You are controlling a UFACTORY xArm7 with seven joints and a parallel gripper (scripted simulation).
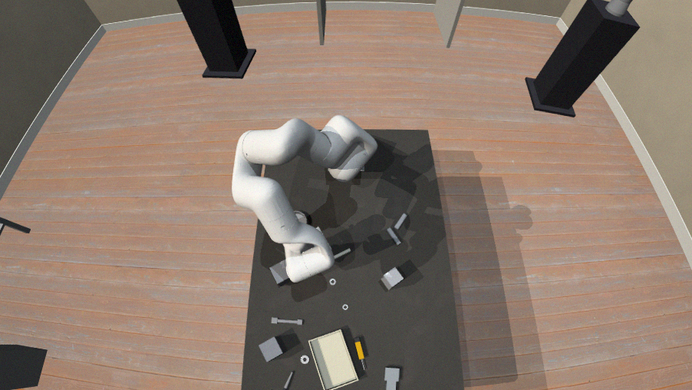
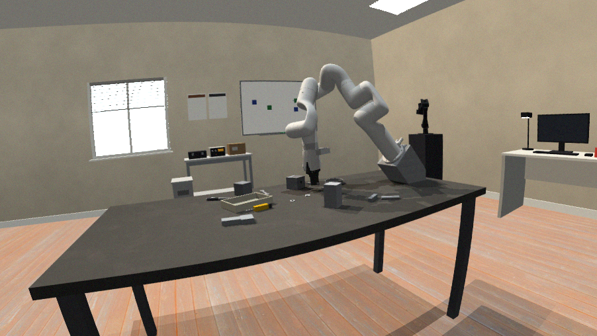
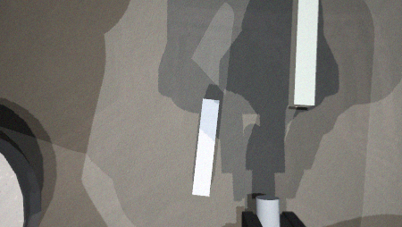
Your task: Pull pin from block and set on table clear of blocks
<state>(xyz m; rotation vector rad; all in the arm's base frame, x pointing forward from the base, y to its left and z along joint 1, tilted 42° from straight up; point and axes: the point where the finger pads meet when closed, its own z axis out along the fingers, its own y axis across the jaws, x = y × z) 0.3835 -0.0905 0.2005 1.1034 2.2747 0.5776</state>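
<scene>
My gripper is now 60 mm past the grey bar, 20 mm to the right of it and 40 mm above it. The rest, counted from my hand: round dish: 150 mm behind, 100 mm to the right, 40 mm below; cream bar: 50 mm behind, 110 mm to the left, 40 mm below; taller grey block: 30 mm ahead, 300 mm to the left.
</scene>
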